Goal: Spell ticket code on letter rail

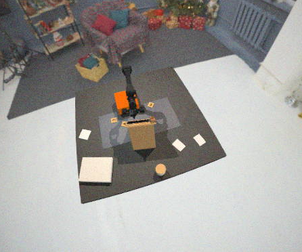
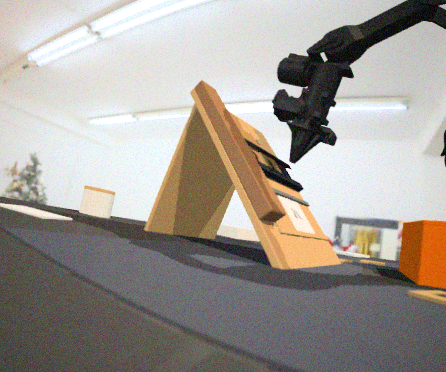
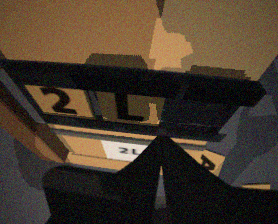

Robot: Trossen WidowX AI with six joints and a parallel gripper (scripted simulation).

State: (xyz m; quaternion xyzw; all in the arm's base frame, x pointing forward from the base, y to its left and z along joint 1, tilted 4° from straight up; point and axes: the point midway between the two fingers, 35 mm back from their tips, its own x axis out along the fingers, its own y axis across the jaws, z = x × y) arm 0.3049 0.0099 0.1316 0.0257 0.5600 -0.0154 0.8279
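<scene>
The white ticket is 100 mm below my gripper tip, 40 mm behind it and 30 mm to the left of it. The rest, counted from my gripper tip: small cylinder 440 mm ahead, 150 mm below, 140 mm to the left.
</scene>
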